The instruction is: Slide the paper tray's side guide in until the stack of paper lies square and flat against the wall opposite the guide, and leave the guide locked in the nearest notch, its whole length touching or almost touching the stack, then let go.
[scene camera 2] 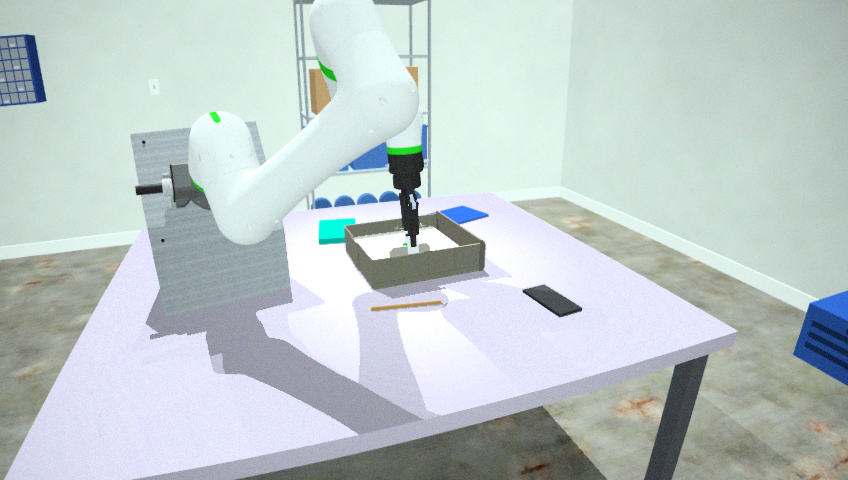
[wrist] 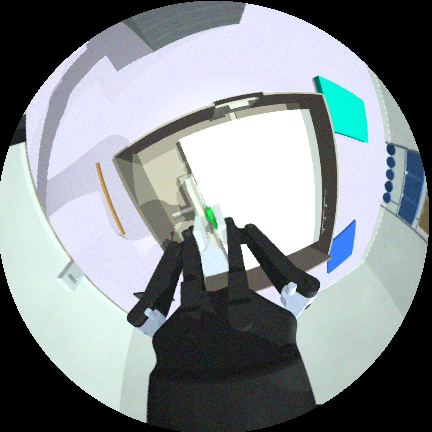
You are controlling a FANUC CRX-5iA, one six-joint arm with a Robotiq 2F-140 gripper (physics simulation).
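Frame: origin at the arm's base, x ahead, y left, z up, level; centimetres.
Seen in the pictures: gripper, between the fingertips: (wrist: 209, 214).
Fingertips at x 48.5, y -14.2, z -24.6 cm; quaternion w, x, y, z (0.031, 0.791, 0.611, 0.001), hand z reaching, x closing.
Offsets run from my fingertips to a thing's top centre.
The tray @(dx +3.1, dy +6.7, dz +5.2 cm) (scene camera 2: 428, 268) (wrist: 329, 175) is a brown open box on the table. A white paper stack @(dx +3.1, dy +10.6, dz -0.2 cm) (scene camera 2: 437, 237) (wrist: 260, 175) lies in it. In the wrist view, a narrow pale strip shows between the stack's white top and the right wall; I cannot tell whether it is a gap. The cream side guide @(dx -0.9, dy +0.6, dz +3.8 cm) (wrist: 194, 194) stands along the stack's left edge, touching or almost touching. Its green latch tab @(dx -0.8, dy +0.8, dz +3.8 cm) (wrist: 211, 217) is between the fingertips. My gripper (scene camera 2: 412, 246) (wrist: 209, 214) points down into the tray, its fingers a little apart around the guide, not clamped. The fingers hide the guide's lower part and its notch.
A wooden stick @(dx -11.9, dy -18.5, dz -3.7 cm) (scene camera 2: 406, 305) (wrist: 110, 199) and a black phone-like slab @(dx +20.6, dy -34.7, dz -3.6 cm) (scene camera 2: 552, 299) lie on the table on the tray's near side. A teal block @(dx -7.2, dy +40.8, dz -2.6 cm) (scene camera 2: 336, 230) (wrist: 344, 110) and a blue flat thing @(dx +37.8, dy +34.9, dz -3.6 cm) (scene camera 2: 464, 214) (wrist: 342, 246) lie beyond the tray. The robot's mounting plate (scene camera 2: 226, 279) stands at left.
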